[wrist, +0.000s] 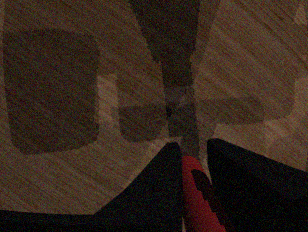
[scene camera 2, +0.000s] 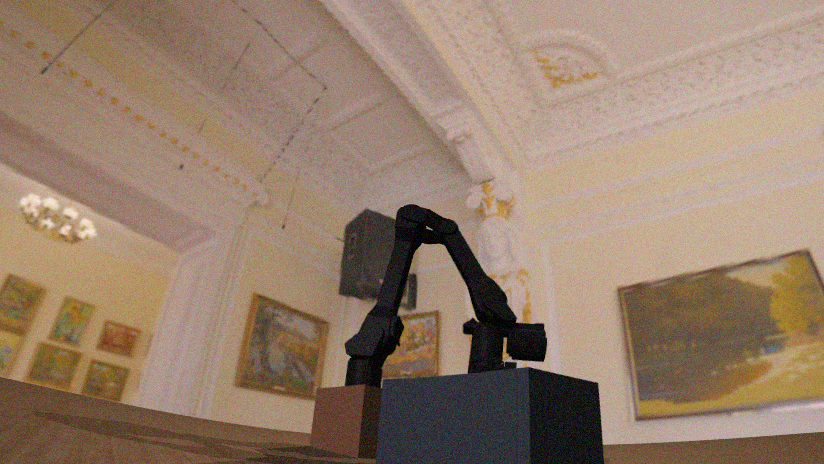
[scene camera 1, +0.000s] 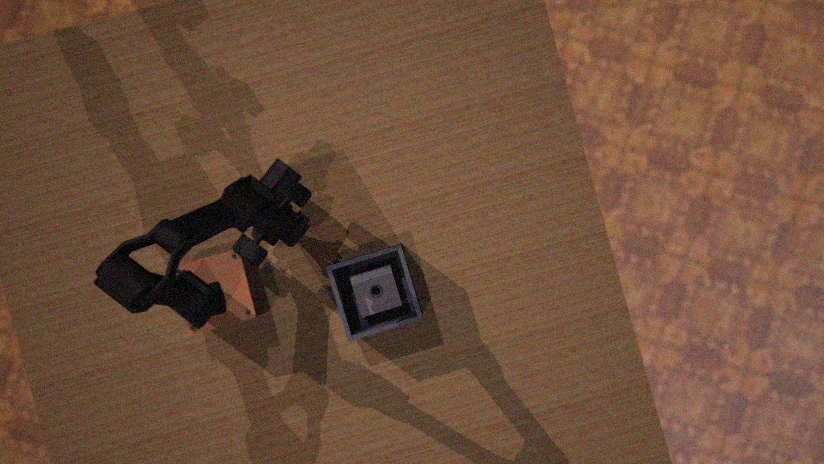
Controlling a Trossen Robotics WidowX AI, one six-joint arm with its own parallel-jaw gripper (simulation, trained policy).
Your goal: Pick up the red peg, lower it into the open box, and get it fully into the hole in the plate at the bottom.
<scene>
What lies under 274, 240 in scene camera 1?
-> The gripper.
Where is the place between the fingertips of the gripper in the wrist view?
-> At 192, 151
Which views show the dark blue box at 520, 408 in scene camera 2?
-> Scene camera 2 and scene camera 1 only.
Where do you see a dark blue box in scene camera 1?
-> At 355, 327
</scene>
